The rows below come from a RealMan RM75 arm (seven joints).
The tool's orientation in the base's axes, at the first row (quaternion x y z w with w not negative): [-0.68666, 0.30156, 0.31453, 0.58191]
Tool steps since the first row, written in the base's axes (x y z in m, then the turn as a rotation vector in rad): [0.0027, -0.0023, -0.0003, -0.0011, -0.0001, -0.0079]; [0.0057, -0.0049, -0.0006, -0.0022, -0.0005, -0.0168]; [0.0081, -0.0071, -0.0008, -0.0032, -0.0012, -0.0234]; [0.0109, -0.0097, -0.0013, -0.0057, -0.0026, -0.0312]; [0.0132, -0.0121, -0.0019, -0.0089, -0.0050, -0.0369]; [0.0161, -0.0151, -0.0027, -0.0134, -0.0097, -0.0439]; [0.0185, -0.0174, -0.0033, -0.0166, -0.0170, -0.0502]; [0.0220, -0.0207, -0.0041, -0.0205, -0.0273, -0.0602]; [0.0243, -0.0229, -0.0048, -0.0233, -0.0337, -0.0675]
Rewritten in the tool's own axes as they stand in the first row. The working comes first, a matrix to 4 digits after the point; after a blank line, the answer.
The tool's axes in the first row as the columns of a matrix, in the base's axes (used below as rounded here):
[0.6203, -0.7802, -0.0810]
[-0.0481, -0.1409, 0.9889]
[-0.7829, -0.6095, -0.1249]

[0.0020, -0.0016, -0.0025, 0.0055, 0.0057, 0.0010]; [0.0042, -0.0034, -0.0052, 0.0118, 0.0120, 0.0018]; [0.0060, -0.0048, -0.0076, 0.0164, 0.0169, 0.0020]; [0.0082, -0.0063, -0.0103, 0.0210, 0.0238, 0.0018]; [0.0103, -0.0074, -0.0128, 0.0236, 0.0301, 0.0004]; [0.0128, -0.0088, -0.0159, 0.0265, 0.0386, -0.0030]; [0.0149, -0.0100, -0.0183, 0.0298, 0.0459, -0.0092]; [0.0179, -0.0117, -0.0217, 0.0357, 0.0565, -0.0178]; [0.0199, -0.0128, -0.0240, 0.0400, 0.0641, -0.0230]
